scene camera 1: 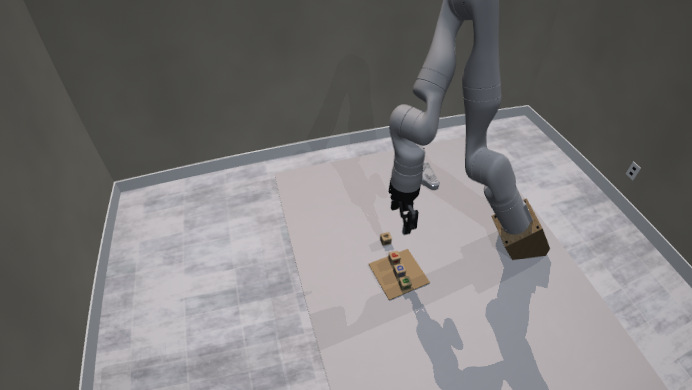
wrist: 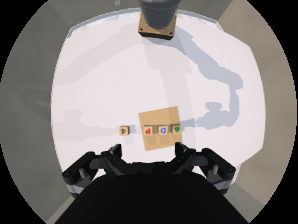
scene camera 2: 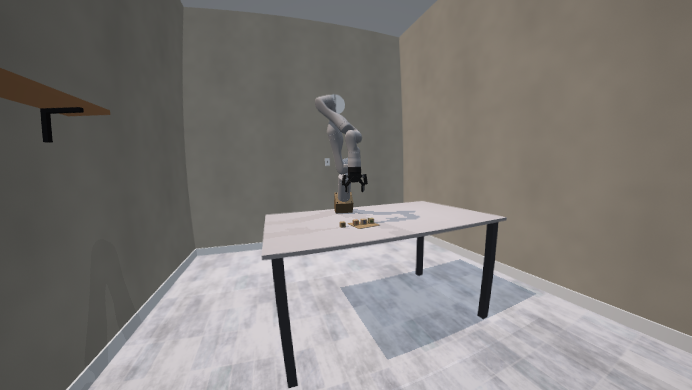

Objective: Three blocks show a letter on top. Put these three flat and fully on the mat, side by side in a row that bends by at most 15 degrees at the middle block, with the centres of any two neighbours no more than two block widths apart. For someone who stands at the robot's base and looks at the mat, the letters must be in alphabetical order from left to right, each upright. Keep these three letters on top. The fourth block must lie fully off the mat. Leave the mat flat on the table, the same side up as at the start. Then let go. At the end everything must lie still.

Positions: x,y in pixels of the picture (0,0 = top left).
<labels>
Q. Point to a brown mat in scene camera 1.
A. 383,270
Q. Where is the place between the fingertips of my gripper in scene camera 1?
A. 400,221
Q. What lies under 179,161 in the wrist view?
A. My gripper.
</labels>
